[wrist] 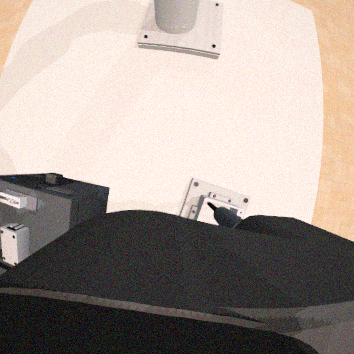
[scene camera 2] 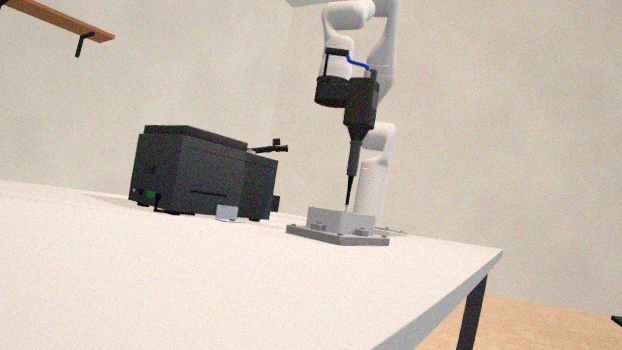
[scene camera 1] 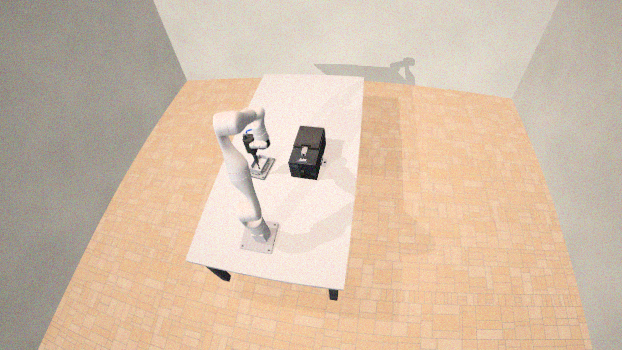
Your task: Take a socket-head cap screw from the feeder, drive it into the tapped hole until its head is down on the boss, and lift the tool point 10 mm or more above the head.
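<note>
My screwdriver points down, its tip at the top of the light grey block. A tiny pale piece, which looks like the socket-head cap screw, shows at the bit's end. Its lower end meets the block's top edge in the second scene view; whether it sits in the tapped hole cannot be told. The hole and boss are too small or hidden to make out. The block is fixed on a grey base plate. The black feeder stands apart from it.
A small pale bracket stands beside the feeder. The arm's mounting plate is on the white table. A wooden shelf is on the wall.
</note>
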